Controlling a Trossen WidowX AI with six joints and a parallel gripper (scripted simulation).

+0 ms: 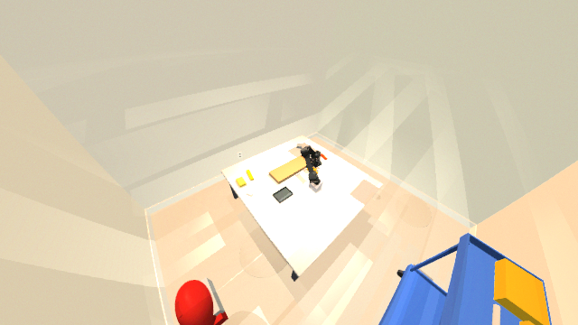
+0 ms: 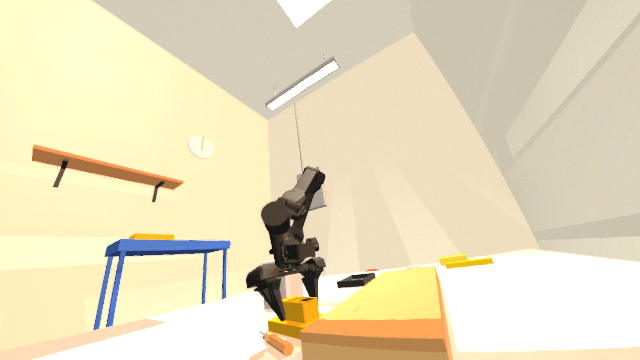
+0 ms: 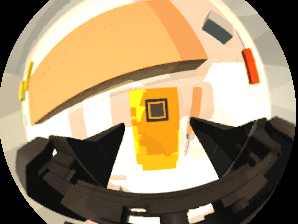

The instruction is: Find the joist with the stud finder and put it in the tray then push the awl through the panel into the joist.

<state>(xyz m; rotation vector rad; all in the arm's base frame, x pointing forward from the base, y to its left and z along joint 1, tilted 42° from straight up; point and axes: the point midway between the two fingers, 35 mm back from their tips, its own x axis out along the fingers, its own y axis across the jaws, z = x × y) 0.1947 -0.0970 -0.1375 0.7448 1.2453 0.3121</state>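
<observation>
Now: the awl 60 mm to the right of my gripper tip, 30 mm behind it and 20 mm below it. Round my gripper tip: dark tray: 480 mm to the left, 50 mm behind, 20 mm below; then orange stud finder: 10 mm above.
</observation>
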